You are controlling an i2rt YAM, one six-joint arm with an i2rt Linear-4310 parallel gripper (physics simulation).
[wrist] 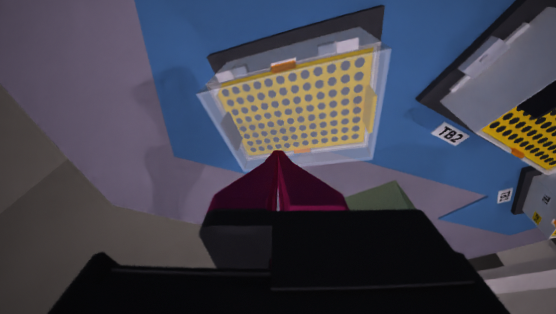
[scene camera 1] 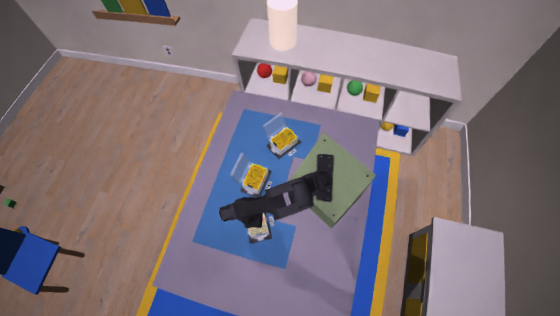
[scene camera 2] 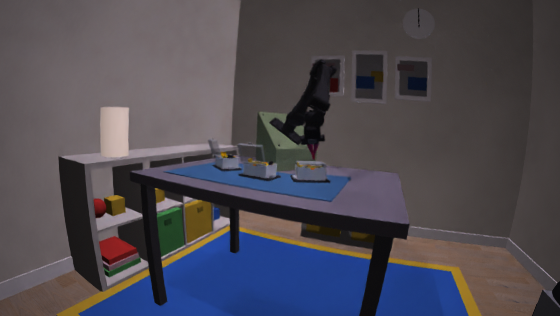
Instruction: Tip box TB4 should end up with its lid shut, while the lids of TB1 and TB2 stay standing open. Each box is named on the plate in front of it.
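Places are measured from the arm's base along level axes (x ahead, y left, z up), in centimetres.
Pixels of known places: gripper, fingertip midpoint: (wrist: 277,157) (scene camera 1: 259,222) (scene camera 2: 313,158); arm's base, link origin: (scene camera 1: 325,177) (scene camera 2: 286,131).
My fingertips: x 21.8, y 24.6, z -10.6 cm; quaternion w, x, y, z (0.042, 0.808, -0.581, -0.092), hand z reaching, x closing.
For each thing: its top centre in the pictures, then the offset to it from my fingertips. Level surfaces: height alone.
- TB4, top centre: (wrist: 296,142) (scene camera 2: 310,162) (scene camera 1: 258,220) dx +0.9, dy -1.2, dz -1.4 cm
- TB2, top centre: (scene camera 2: 261,161) (scene camera 1: 257,176) dx +9.0, dy -20.9, dz -2.5 cm
- TB1, top centre: (scene camera 1: 285,139) (scene camera 2: 229,155) dx +2.5, dy -44.6, dz -2.5 cm
- blue mat, surface height: dz -9.2 cm
- grey table, surface height: dz -9.4 cm
TB4 (scene camera 1: 259,232) (scene camera 2: 310,172) (wrist: 300,105), a pale tip box on a dark base, has its clear lid lying flat over the yellow rack, so it looks shut. Its plate (scene camera 1: 271,220) is too small to read. TB2 (scene camera 1: 255,176) (scene camera 2: 259,169) (wrist: 500,75) is the middle box, with its clear lid (scene camera 1: 240,167) (scene camera 2: 251,152) standing open. TB1 (scene camera 1: 284,140) (scene camera 2: 227,162) (wrist: 541,196) is the far box, and its lid (scene camera 1: 275,125) (scene camera 2: 214,146) stands open too. My gripper (scene camera 2: 313,157) (wrist: 277,157) is shut and empty, with its magenta tips a little above TB4's level; the arm hides them in scene camera 1.
The boxes stand on a blue mat (scene camera 1: 215,230) (scene camera 2: 320,191) on the grey table (scene camera 1: 320,280) (scene camera 2: 375,195). A green sloped block (scene camera 1: 350,175) (scene camera 2: 288,154) stands beside the mat under my arm's base. A white shelf unit (scene camera 1: 350,42) with a lamp (scene camera 1: 282,25) (scene camera 2: 114,131) is past the table.
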